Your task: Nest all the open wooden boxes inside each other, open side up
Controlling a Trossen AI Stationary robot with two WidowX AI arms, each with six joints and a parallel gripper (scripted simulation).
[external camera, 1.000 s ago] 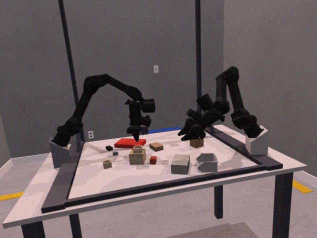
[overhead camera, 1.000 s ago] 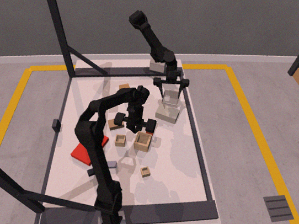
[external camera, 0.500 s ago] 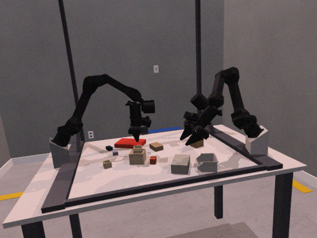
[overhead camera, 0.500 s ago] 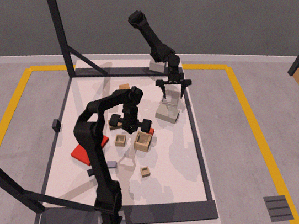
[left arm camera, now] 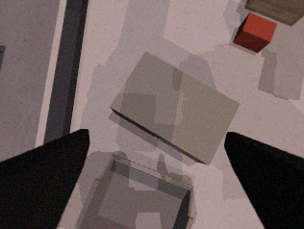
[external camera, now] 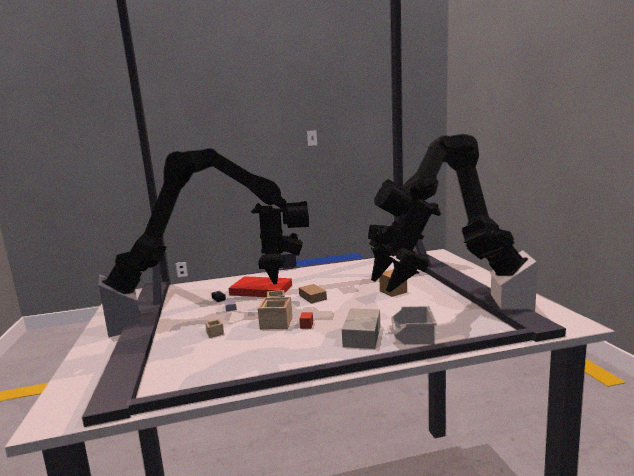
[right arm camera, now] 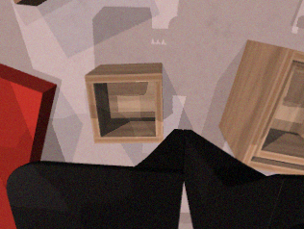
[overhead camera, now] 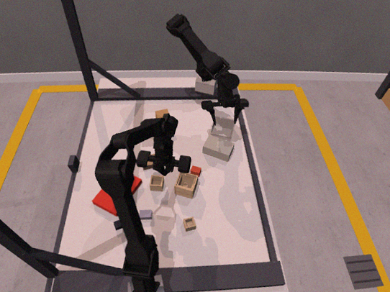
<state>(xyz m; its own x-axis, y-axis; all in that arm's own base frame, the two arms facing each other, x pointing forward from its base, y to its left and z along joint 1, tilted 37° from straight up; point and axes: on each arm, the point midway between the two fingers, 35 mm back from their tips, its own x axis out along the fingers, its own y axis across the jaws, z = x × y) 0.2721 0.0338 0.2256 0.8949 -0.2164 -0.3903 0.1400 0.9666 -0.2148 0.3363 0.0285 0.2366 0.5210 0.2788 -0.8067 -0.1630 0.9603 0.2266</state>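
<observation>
The grey closed block is 140 mm below my left hand and 60 mm to the right of it. Round my left hand: red cube 200 mm to the right, 140 mm below, 80 mm behind; then grey open box 130 mm below, 60 mm to the left; then brown cube 280 mm behind, 130 mm below, 50 mm to the left.
The flat brown block lies 10 cm below my right hand, 9 cm to the left of it and 9 cm behind it. From my right hand the other things lie so: red cube: 10 cm below, 10 cm ahead, 9 cm to the left; red slab: 17 cm behind, 10 cm below, 7 cm to the right; dark block: 20 cm to the right, 11 cm below, 11 cm behind.
</observation>
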